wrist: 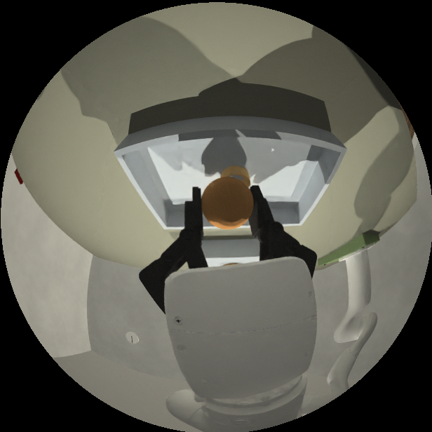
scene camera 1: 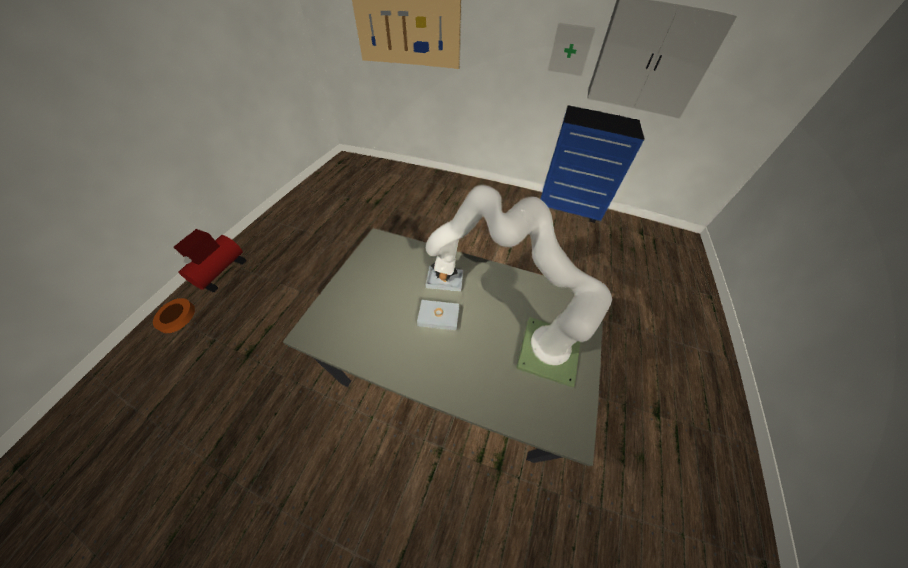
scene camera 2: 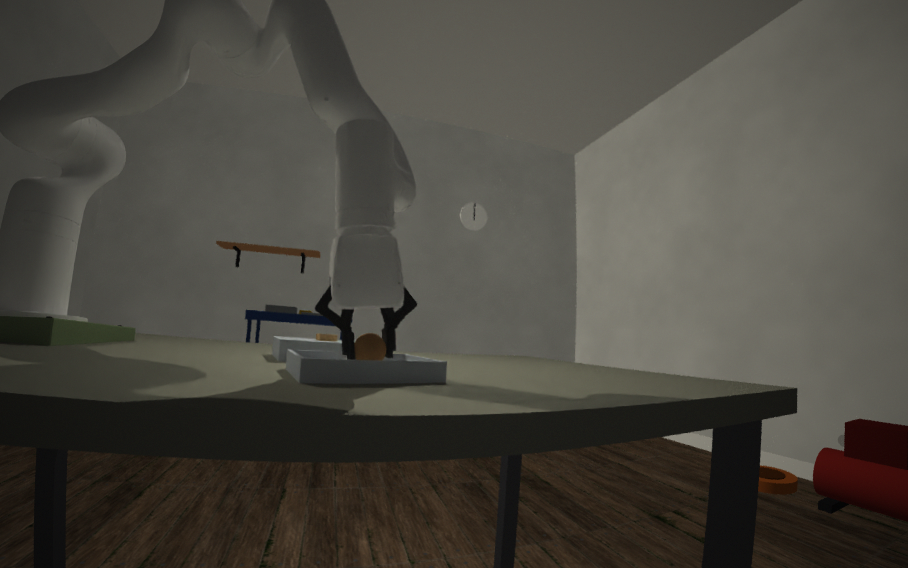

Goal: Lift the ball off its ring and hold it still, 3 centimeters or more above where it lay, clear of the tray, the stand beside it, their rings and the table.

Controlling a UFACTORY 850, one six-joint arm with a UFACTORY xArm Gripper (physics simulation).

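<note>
The orange ball point(scene camera 1: 443, 275) point(scene camera 2: 370, 345) point(wrist: 227, 202) is between the two black fingers of my gripper point(scene camera 1: 443, 277) point(scene camera 2: 368, 350) point(wrist: 224, 195), which is shut on it with a finger at each side. The ball is low over the grey-white tray point(scene camera 1: 443, 288) point(scene camera 2: 371, 373) point(wrist: 227, 124). Its orange ring point(wrist: 244, 174) shows partly behind and below the ball in the wrist view, with some of its opening visible. The ball looks at most slightly above the ring; the gap is hard to judge. In scene camera 2, the tray wall hides the ring and the ball's underside is near rim height.
The white stand point(scene camera 1: 427, 322) point(scene camera 2: 289, 348) point(wrist: 230, 248) is beside the tray, towards the front of the table point(scene camera 1: 374, 334) in scene camera 1. It bears another orange ring point(scene camera 1: 434, 312) point(scene camera 2: 326, 336). The green base plate point(scene camera 1: 565, 375) point(scene camera 2: 80, 331) point(wrist: 350, 250) is under the arm's base.
</note>
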